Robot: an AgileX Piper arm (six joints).
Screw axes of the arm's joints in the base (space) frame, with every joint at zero. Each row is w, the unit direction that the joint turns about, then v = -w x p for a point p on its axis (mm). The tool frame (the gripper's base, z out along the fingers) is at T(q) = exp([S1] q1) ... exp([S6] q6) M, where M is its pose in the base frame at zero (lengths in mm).
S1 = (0, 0, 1, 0, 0, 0)
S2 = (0, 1, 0, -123, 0, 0)
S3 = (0, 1, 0, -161.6, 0, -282.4)
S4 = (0.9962, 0, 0.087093, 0, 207.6, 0)
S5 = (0, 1, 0, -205.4, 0, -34.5)
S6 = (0.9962, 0, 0.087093, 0, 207.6, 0)
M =
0.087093 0 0.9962 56.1
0 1 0 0
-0.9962 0 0.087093 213.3
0 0 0 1
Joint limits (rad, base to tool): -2.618..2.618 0..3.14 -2.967..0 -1.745..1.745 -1.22..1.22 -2.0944..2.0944
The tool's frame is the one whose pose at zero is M.
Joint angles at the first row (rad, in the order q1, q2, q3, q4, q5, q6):
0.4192, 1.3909, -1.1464, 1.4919, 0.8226, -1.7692
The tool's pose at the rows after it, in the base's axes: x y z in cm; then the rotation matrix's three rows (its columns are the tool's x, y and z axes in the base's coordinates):
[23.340, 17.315, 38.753], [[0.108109, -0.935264, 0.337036], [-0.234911, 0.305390, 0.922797], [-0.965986, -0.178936, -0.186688]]
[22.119, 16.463, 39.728], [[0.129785, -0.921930, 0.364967], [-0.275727, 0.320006, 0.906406], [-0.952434, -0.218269, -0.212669]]
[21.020, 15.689, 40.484], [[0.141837, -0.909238, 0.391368], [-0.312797, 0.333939, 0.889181], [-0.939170, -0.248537, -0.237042]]
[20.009, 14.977, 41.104], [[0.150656, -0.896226, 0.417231], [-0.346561, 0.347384, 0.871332], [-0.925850, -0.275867, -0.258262]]
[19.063, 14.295, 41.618], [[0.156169, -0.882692, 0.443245], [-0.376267, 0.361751, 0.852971], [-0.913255, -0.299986, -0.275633]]
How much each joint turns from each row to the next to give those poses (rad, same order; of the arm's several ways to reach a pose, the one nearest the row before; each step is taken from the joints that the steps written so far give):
-0.0046, -0.0621, 0.0000, -0.0904, -0.0201, 0.0643
-0.0024, -0.0568, 0.0000, -0.0957, -0.0144, 0.0705
-0.0015, -0.0494, 0.0000, -0.0907, -0.0085, 0.0709
-0.0004, -0.0442, 0.0000, -0.0848, -0.0051, 0.0660
0.0000, -0.0412, 0.0012, -0.0779, -0.0033, 0.0615

